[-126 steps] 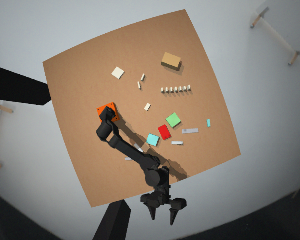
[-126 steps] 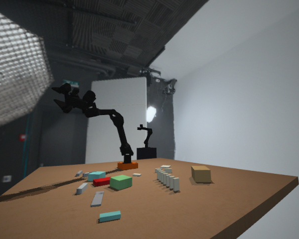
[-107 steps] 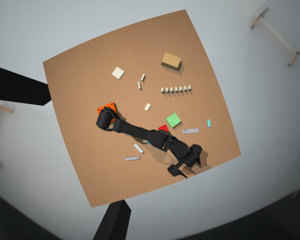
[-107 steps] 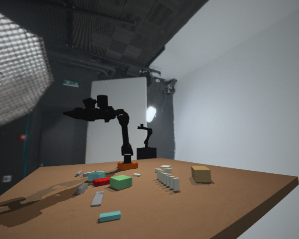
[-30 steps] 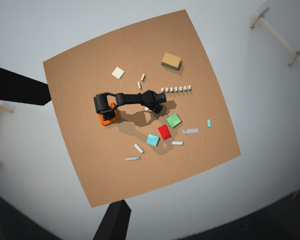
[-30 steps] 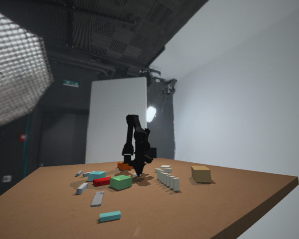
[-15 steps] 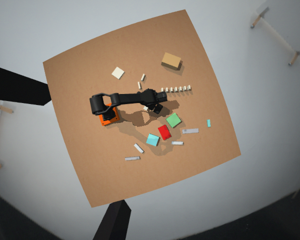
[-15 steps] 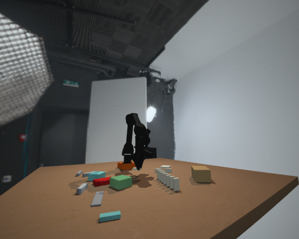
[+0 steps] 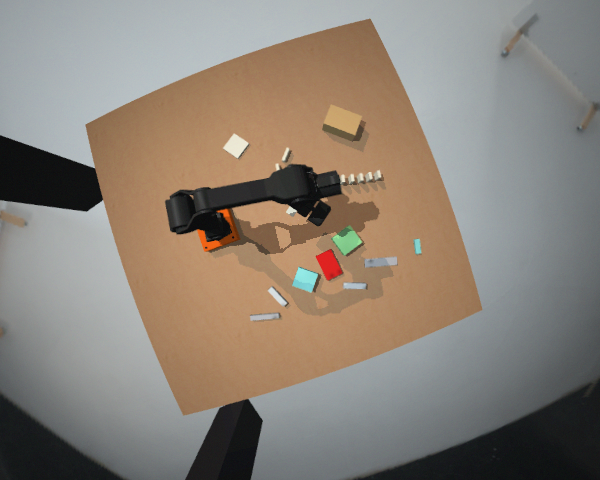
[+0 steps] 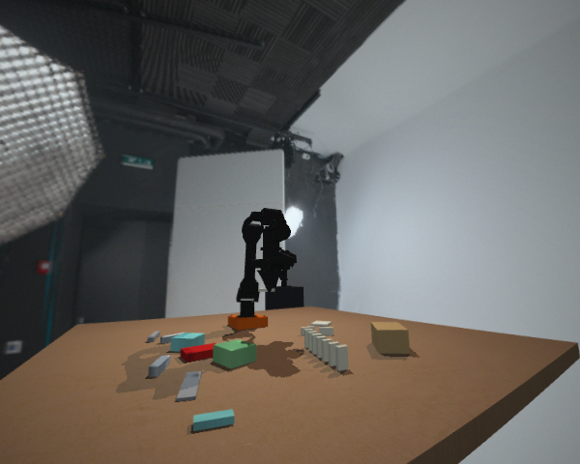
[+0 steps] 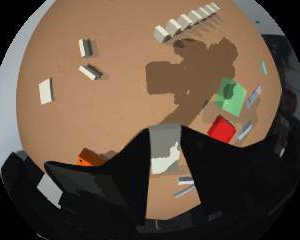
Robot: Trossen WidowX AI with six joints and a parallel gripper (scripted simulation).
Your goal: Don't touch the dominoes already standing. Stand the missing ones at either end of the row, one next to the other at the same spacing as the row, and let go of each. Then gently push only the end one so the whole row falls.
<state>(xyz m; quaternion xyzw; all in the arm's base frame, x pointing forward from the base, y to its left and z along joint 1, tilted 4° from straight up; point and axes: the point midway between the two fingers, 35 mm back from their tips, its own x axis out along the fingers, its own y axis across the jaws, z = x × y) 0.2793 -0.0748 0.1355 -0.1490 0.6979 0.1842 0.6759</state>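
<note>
The red block is 23 cm to the right of my gripper tip and 15 cm below it. Round my gripper tip: green block (18 cm to the right, 14 cm below, 10 cm ahead); cream tile (32 cm to the left, 15 cm below, 9 cm behind); cyan block (23 cm to the right, 14 cm below, 10 cm behind).
</note>
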